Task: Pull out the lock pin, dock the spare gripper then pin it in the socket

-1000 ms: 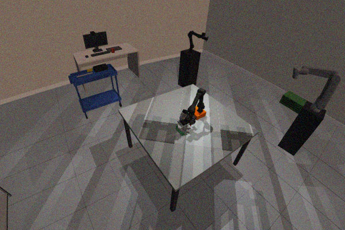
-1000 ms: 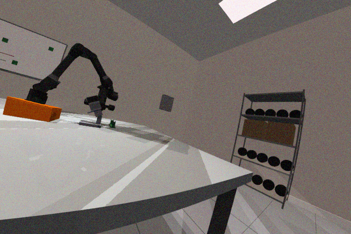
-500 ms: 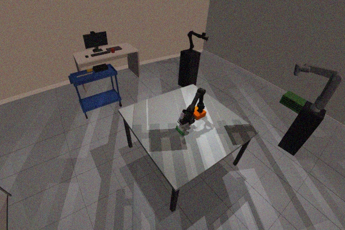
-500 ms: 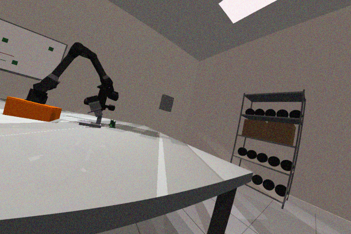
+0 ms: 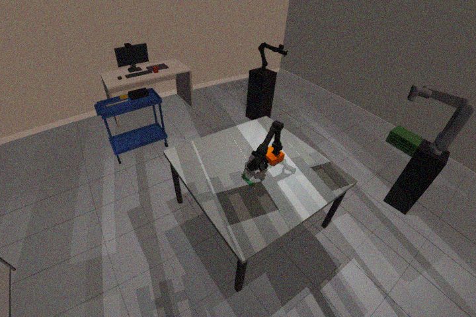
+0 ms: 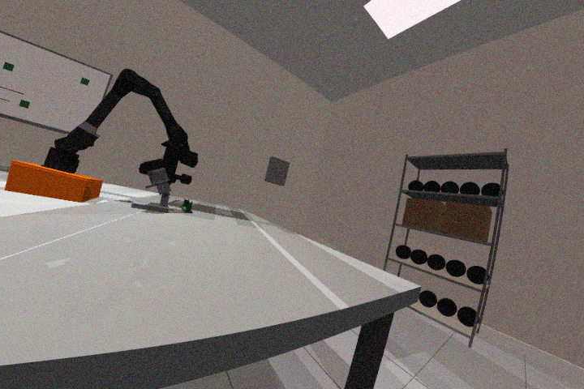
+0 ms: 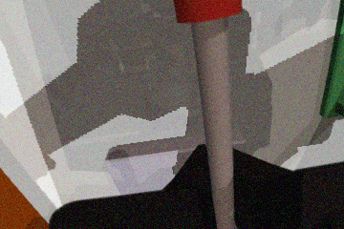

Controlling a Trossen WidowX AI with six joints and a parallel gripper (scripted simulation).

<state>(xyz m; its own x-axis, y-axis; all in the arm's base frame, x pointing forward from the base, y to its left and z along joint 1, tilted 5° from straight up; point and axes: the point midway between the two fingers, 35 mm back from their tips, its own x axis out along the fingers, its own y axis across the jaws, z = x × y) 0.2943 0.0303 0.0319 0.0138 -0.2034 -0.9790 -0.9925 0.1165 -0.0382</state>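
The grey mount is 20 mm behind my gripper tip and 60 mm to the right of it. The rest, counted from my gripper tip: spare gripper (30 mm behind, 60 mm to the right, 70 mm above); green bracket (110 mm ahead, 30 mm to the left, 20 mm below).
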